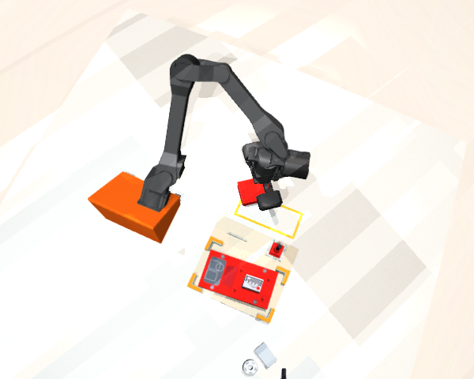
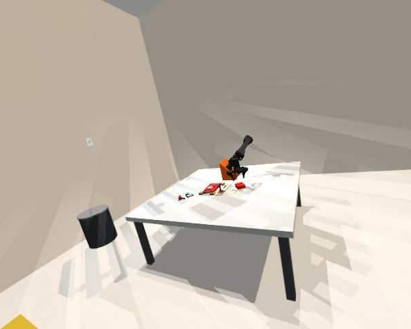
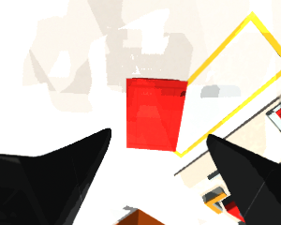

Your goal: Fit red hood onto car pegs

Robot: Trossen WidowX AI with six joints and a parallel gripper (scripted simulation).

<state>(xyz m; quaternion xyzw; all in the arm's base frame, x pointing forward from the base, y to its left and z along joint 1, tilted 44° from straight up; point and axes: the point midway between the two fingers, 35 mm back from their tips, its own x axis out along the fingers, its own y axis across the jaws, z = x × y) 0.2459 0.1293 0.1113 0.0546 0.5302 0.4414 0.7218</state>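
My gripper tip is now 5 cm above the red hood. From my gripper tip the other things lie so: grey engine block: 8 cm ahead, 26 cm to the right, 4 cm below.
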